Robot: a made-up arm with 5 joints. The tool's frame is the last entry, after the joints.
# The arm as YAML. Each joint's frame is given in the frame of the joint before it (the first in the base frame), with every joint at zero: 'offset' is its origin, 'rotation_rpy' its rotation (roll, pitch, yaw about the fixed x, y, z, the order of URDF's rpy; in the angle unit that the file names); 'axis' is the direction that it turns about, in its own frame. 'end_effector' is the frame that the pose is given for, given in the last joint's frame.
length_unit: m
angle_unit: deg
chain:
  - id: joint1
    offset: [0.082, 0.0, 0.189]
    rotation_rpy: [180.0, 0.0, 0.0]
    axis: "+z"
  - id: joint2
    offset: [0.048, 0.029, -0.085]
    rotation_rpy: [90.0, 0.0, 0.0]
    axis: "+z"
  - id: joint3
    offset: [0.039, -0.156, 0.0]
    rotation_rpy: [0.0, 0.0, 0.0]
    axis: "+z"
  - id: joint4
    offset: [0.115, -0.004, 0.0]
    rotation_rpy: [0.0, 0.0, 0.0]
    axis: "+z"
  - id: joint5
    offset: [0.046, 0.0, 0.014]
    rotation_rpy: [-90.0, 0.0, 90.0]
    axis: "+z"
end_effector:
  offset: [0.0, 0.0, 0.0]
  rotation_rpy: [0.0, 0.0, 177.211]
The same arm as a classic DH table. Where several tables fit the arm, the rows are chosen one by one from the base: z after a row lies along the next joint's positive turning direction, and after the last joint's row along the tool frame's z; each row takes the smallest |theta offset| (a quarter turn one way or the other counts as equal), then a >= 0, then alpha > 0; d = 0 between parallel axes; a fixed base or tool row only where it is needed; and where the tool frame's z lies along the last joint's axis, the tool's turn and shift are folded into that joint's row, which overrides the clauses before.
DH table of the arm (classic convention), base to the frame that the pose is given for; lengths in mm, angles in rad. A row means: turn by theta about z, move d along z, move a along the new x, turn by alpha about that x. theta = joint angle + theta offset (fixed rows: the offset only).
base (fixed): d 0; theta offset 0; a 82; alpha 3.1416
joint1: d -274; theta offset 0; a 48; alpha 1.5708
joint2: d 0; theta offset -1.3258; a 160.8; alpha 0
joint3: d 0; theta offset 1.291; a 115.1; alpha 0
joint4: d -15; theta offset -1.536; a 0; alpha 1.5708
joint5: d -46; theta offset -0.0487; a 0; alpha 0

